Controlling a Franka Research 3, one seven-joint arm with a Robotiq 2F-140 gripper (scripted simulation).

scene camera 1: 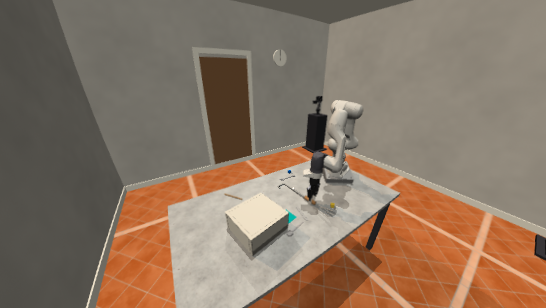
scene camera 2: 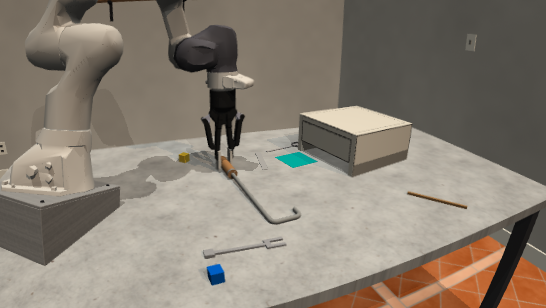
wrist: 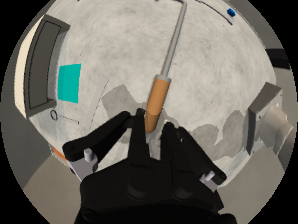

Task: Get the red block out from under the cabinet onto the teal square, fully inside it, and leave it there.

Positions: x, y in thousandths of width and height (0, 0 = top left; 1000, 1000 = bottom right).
Labels:
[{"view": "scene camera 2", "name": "my gripper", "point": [411, 550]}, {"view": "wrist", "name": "my gripper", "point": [512, 498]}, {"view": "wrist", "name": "teal square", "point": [230, 359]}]

